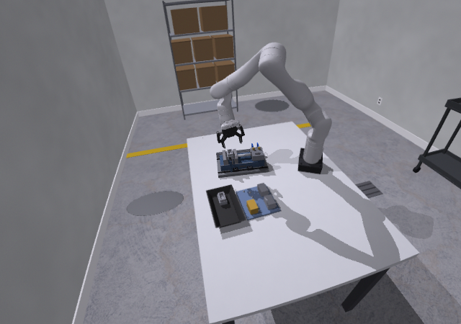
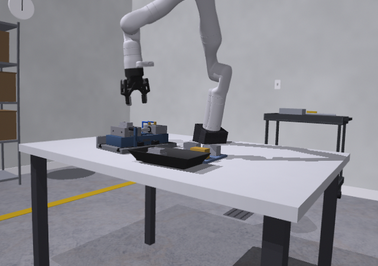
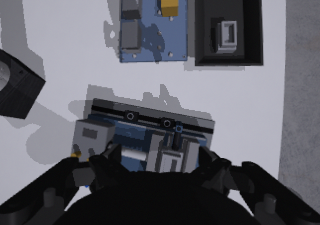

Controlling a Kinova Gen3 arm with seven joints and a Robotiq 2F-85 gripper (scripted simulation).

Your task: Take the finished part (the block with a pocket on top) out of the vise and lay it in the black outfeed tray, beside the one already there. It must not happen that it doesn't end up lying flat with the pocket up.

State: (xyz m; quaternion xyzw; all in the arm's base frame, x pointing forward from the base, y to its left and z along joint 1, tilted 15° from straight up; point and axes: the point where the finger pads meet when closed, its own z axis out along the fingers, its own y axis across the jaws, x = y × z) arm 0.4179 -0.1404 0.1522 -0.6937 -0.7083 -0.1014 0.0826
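My hand is 6 cm past the blue vise, 4 cm to the left of it and 16 cm above it. Round my hand: yellow block 1 cm behind, 30 cm to the left, 17 cm below; then blue fixture plate 5 cm behind, 26 cm to the left, 19 cm below.
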